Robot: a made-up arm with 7 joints.
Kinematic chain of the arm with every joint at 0, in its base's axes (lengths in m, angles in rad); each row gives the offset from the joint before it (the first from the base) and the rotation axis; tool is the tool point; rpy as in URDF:
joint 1: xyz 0 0 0.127 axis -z
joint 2: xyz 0 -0.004 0.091 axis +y
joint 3: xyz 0 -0.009 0.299 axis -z
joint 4: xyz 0 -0.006 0.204 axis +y
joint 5: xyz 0 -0.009 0.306 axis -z
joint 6: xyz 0 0 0.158 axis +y
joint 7: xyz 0 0 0.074 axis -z
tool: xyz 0 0 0 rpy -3.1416 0 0
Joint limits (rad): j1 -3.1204..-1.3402 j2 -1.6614..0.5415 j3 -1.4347..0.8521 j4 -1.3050..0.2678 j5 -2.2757..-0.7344 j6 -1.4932..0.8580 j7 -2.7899..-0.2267
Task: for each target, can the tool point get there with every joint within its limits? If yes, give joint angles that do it. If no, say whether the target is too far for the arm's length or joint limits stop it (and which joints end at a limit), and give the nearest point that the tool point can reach.
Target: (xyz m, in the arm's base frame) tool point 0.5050 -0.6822 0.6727
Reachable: yes | joints -2.0308 -0.8434 -0.2299 -0.5474 -1.7751 -1.2530 -1.3723
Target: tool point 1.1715 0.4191 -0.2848
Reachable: no: too far | nearest point 0.8966 0.2483 -0.0973 | short by 0.374 m
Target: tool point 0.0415 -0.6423 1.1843
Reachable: no: too far | nearest point 0.0372 -0.5761 1.0847 | short by 0.120 m
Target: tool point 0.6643 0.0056 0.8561
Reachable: yes | joints -2.4951 -0.5494 -1.1120 -0.9356 -1.8537 -0.8700 -1.9417
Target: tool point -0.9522 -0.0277 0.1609
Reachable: no: joint limits stop it (at a limit: joint 1, joint 3, joint 4, joint 5, joint 6) | nearest point -0.5252 -0.5550 0.0638 | short by 0.685 m
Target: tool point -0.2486 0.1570 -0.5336
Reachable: no: joint limits stop it (at a limit: joint 1, joint 2, joint 4, joint 5) | nearest point -0.2793 -0.4850 -0.2857 | short by 0.689 m
